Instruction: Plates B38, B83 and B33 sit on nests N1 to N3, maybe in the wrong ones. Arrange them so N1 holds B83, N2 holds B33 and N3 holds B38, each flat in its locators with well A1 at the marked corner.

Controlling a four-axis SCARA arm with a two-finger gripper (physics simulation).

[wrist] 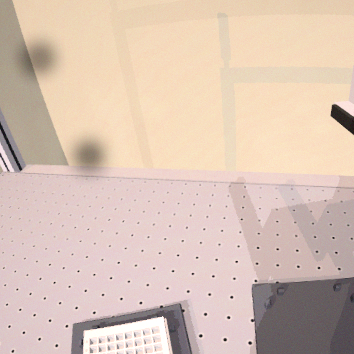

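A white well plate lies on a dark nest at the bottom of the wrist view, left of centre. It is cut off by the lower edge, and its name and well A1 cannot be read. A second dark nest shows in part at the bottom right, with small locators near its far edge and no plate on the part that shows. The nest labels do not show. One dark fingertip of my gripper shows at the right edge, above and away from both nests. The gripper is open; its other finger is out of view.
The perforated table top spans the lower half and ends at a pale rim. Beyond it is a tan surface with faint bands. A light and dark striped post stands at the left edge. Shadows fall on the table at the right.
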